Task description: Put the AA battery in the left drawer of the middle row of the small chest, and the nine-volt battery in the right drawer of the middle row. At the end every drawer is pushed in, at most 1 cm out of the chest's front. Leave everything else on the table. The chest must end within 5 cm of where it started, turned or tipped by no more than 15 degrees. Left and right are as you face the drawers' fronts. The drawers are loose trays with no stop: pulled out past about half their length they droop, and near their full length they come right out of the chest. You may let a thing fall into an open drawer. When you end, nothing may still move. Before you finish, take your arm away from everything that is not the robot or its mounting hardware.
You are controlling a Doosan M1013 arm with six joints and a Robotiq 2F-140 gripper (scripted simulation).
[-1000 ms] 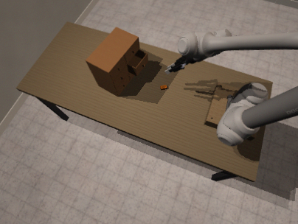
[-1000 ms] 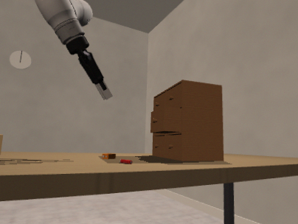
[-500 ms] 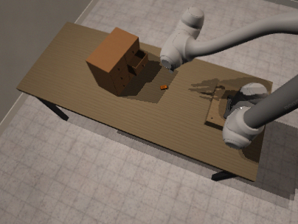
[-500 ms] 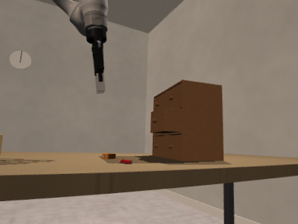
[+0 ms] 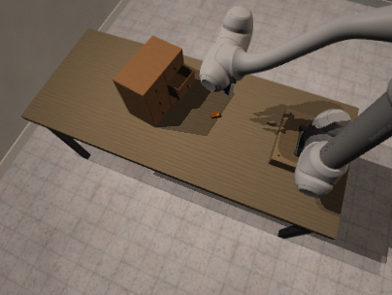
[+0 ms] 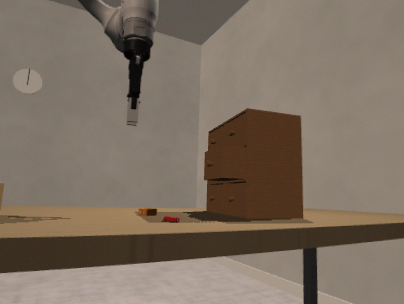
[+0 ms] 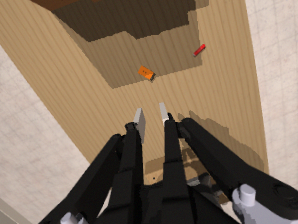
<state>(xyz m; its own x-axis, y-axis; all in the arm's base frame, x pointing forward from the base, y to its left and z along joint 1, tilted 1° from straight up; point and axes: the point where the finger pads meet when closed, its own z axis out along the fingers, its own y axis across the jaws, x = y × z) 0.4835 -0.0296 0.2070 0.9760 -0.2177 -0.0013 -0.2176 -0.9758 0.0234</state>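
The orange nine-volt battery is 5 cm ahead of my hand, 1 cm to the right of it and 27 cm below it. Also, from my hand: AA battery (39 cm ahead, 5 cm to the left, 16 cm below).
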